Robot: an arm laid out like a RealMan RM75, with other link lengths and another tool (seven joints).
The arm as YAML. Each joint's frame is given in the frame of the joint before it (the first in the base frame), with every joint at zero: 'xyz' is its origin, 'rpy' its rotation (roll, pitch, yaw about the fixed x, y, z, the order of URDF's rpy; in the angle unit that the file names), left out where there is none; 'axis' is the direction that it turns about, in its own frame. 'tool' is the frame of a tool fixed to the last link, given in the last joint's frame.
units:
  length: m
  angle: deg
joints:
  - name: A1
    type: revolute
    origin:
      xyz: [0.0, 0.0, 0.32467]
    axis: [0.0, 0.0, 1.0]
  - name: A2
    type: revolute
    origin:
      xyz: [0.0, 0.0, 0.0]
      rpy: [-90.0, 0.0, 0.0]
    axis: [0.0, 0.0, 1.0]
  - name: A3
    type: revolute
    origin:
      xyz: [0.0, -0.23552, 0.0]
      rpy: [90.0, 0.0, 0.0]
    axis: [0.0, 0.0, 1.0]
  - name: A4
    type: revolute
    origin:
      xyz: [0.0, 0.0, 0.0]
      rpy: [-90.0, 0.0, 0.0]
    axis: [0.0, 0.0, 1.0]
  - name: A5
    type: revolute
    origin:
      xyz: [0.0, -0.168, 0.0]
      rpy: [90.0, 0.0, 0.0]
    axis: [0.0, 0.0, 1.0]
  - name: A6
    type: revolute
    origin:
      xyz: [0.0, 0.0, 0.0]
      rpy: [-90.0, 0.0, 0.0]
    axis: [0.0, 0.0, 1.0]
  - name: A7
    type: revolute
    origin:
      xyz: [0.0, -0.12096, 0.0]
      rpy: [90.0, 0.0, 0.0]
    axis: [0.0, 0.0, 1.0]
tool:
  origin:
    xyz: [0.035, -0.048, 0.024]
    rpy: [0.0, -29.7, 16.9]
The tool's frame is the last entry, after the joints.
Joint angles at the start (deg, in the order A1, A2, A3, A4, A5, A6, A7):
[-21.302, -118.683, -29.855, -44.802, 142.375, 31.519, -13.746]
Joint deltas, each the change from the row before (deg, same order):
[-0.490, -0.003, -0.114, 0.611, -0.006, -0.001, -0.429]
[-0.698, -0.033, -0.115, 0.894, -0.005, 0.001, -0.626]
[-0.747, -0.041, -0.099, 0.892, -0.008, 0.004, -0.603]
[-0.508, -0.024, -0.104, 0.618, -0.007, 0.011, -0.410]
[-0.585, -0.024, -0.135, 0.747, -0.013, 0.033, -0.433]
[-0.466, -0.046, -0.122, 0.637, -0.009, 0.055, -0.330]
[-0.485, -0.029, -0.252, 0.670, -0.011, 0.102, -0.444]
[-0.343, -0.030, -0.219, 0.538, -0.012, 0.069, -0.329]
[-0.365, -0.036, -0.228, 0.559, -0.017, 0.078, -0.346]
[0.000, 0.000, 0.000, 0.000, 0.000, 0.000, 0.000]
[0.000, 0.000, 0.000, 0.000, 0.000, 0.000, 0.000]
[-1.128, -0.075, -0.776, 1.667, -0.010, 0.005, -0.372]
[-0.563, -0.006, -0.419, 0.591, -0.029, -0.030, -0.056]
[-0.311, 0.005, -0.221, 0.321, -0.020, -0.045, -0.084]
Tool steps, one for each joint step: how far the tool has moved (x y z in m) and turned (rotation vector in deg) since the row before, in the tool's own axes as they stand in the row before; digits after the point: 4 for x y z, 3 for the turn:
[0.0003, -0.0023, 0.0009, 0.150, -0.211, -0.015]
[0.0004, -0.0030, 0.0014, 0.177, -0.315, -0.012]
[0.0008, -0.0029, 0.0014, 0.175, -0.282, 0.050]
[0.0006, -0.0022, 0.0008, 0.154, -0.176, 0.005]
[0.0006, -0.0027, 0.0009, 0.234, -0.202, 0.022]
[0.0005, -0.0021, 0.0007, 0.208, -0.144, 0.010]
[0.0007, -0.0029, 0.0005, 0.256, -0.067, -0.168]
[0.0003, -0.0023, 0.0004, 0.227, -0.078, -0.171]
[0.0004, -0.0024, 0.0004, 0.230, -0.065, -0.183]
[0.0000, 0.0000, 0.0000, 0.000, 0.000, 0.000]
[0.0000, 0.0000, 0.0000, 0.000, 0.000, 0.000]
[0.0017, -0.0073, 0.0009, 1.085, -0.365, 0.022]
[0.0018, -0.0032, 0.0002, 0.497, -0.021, 0.072]
[0.0009, -0.0018, 0.0002, 0.247, -0.042, -0.002]

